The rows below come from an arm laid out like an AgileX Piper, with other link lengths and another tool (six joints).
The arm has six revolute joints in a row. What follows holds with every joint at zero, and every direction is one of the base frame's. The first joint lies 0.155 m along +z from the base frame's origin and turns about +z. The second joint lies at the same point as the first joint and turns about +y. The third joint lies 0.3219 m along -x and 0.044 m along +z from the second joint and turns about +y. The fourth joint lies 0.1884 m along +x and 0.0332 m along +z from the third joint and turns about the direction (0.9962, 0, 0.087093). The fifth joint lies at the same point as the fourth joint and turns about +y. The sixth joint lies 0.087 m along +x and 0.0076 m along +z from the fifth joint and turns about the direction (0.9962, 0, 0.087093). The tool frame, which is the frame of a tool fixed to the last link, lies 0.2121 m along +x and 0.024 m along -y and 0.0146 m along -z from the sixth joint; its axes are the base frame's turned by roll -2.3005, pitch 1.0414 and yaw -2.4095 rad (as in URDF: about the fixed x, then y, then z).
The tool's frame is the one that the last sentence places.
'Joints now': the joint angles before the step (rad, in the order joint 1, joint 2, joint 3, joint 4, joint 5, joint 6). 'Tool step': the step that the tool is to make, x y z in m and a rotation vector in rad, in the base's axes. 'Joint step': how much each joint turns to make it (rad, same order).
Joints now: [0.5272, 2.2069, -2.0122, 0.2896, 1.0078, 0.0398]
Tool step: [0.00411, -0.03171, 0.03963, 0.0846, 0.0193, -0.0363]
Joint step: [-0.1213, -0.0772, 0.0000, 0.1162, 0.0838, -0.0760]
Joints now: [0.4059, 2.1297, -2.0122, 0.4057, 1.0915, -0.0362]
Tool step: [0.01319, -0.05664, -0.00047, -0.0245, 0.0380, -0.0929]
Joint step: [-0.1166, -0.0114, 0.0000, -0.0107, 0.0602, 0.0000]
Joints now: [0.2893, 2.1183, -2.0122, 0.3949, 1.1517, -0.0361]
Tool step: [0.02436, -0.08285, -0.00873, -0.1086, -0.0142, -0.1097]
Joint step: [-0.1178, 0.0000, 0.0000, -0.1082, 0.0123, -0.0021]
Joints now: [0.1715, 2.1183, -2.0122, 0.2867, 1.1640, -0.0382]
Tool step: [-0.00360, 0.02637, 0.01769, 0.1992, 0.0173, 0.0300]
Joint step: [-0.0774, 0.0000, 0.0041, 0.2420, 0.0319, -0.1160]
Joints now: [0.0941, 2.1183, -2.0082, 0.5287, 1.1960, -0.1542]
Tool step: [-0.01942, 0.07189, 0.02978, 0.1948, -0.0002, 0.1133]
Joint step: [0.0427, 0.0000, 0.0021, 0.2203, 0.0251, -0.0803]
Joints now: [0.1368, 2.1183, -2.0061, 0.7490, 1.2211, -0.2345]
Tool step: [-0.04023, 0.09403, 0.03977, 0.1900, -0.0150, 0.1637]
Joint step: [0.1235, -0.0004, 0.0000, 0.2071, -0.0001, -0.0730]
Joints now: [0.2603, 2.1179, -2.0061, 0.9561, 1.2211, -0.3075]
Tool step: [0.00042, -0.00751, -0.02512, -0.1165, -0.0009, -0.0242]
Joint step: [0.0450, -0.0001, 0.0001, -0.1374, -0.0358, 0.0749]
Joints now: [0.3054, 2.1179, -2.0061, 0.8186, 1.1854, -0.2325]
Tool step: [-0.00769, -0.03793, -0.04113, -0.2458, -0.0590, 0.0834]
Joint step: [0.0533, -0.0019, 0.0001, -0.2514, 0.0356, -0.0022]
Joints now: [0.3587, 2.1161, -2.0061, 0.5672, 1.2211, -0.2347]
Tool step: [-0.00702, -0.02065, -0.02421, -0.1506, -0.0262, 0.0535]
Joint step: [0.0517, 0.0001, 0.0302, -0.1509, -0.0001, 0.0045]
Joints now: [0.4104, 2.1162, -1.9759, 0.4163, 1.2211, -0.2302]
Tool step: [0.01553, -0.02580, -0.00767, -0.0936, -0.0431, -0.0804]
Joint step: [0.0118, -0.0096, 0.0223, -0.1317, -0.0471, 0.0937]
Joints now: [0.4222, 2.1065, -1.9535, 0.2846, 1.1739, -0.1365]
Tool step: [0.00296, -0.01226, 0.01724, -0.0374, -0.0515, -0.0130]
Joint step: [0.0116, -0.0448, 0.0000, -0.0665, 0.0063, 0.0319]
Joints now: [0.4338, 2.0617, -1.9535, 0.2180, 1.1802, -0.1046]
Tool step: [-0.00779, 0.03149, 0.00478, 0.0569, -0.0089, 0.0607]
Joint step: [0.0346, -0.0001, 0.0001, 0.0614, -0.0252, -0.0374]
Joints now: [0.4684, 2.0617, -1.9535, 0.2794, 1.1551, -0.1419]
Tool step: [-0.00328, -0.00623, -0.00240, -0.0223, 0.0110, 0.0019]
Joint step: [0.0000, 0.0000, 0.0000, -0.0166, 0.0196, 0.0041]
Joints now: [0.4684, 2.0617, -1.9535, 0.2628, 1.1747, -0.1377]
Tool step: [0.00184, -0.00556, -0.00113, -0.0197, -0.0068, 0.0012]
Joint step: [0.0000, 0.0000, 0.0000, -0.0207, 0.0029, 0.0000]
